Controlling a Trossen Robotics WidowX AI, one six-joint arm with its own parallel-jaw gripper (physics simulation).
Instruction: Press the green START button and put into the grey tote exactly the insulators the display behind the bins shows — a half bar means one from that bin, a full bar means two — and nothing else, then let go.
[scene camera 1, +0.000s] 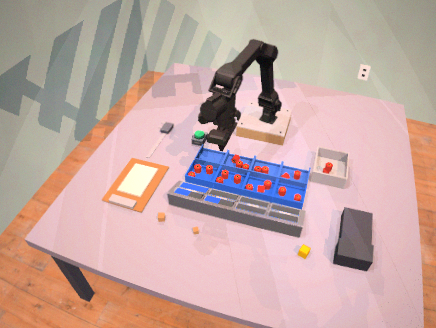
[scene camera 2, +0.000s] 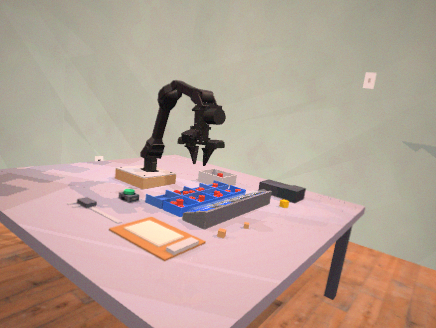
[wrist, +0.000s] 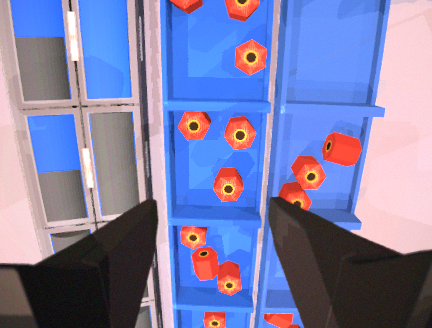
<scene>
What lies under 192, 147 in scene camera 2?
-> My gripper.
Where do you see my gripper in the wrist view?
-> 213, 208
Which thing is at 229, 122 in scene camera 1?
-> My gripper.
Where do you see a grey tote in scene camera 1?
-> At 338, 176
</scene>
